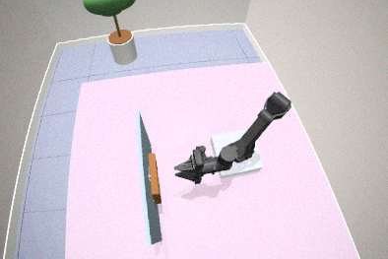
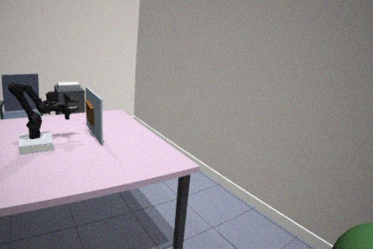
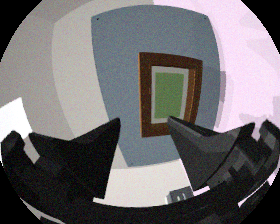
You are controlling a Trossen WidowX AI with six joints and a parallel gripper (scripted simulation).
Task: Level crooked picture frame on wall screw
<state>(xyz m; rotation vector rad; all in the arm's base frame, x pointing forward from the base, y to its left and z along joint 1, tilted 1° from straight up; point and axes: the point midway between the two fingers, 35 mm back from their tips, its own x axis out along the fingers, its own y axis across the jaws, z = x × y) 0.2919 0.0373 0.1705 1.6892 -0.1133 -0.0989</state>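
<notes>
The brown wooden picture frame is 90 mm ahead of my gripper tip, 10 mm to the right of it and 60 mm below it. The rest, counted from my gripper tip: wall panel 100 mm ahead, 10 mm to the right, 70 mm below.
</notes>
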